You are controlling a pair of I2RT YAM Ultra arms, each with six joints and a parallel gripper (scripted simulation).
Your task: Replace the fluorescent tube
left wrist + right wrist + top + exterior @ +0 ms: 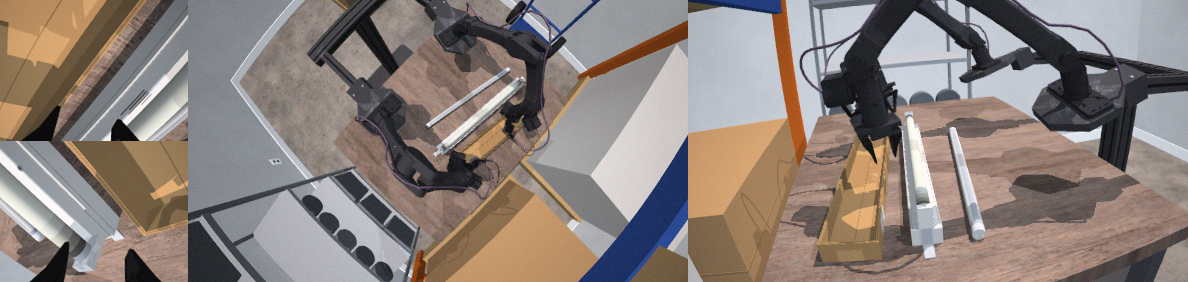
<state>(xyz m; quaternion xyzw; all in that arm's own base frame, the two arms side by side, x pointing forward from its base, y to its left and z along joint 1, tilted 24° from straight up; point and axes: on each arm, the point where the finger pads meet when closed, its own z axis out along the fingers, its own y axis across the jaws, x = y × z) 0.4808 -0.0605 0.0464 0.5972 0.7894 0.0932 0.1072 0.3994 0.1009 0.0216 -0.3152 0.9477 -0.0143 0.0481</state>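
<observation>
Right now my left hand is 9 cm past the old fluorescent tube, 7 cm to the left of it and 2 cm above it. Round my left hand: LED tube 20 cm behind, 8 cm below, 3 cm to the right; then carton 8 cm to the right, 7 cm below, 5 cm ahead; then grey light fixture 9 cm behind, 7 cm to the right, 3 cm below.
</observation>
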